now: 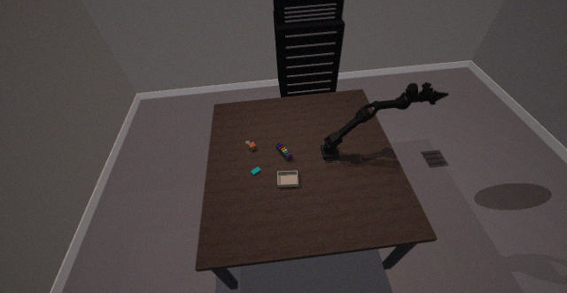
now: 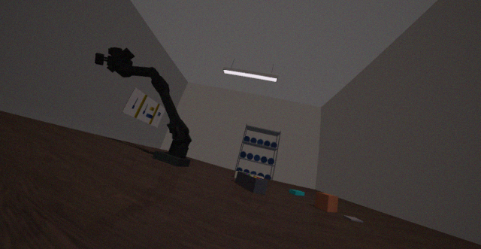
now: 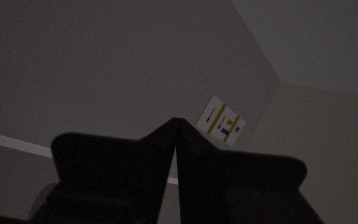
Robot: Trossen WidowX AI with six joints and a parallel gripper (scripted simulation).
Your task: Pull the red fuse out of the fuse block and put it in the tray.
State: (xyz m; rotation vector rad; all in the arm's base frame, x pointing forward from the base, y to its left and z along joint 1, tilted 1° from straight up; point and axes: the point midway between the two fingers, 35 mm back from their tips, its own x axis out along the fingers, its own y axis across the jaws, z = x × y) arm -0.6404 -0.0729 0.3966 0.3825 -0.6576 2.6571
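My gripper tip is 100 cm short of the red fuse, 3 cm to the right of it and 41 cm above it. The rest, counted from my gripper tip: orange cube (121 cm ahead, 42 cm below); tray (96 cm ahead, 27 cm to the left, 44 cm below); teal block (117 cm ahead, 20 cm to the left, 43 cm below).
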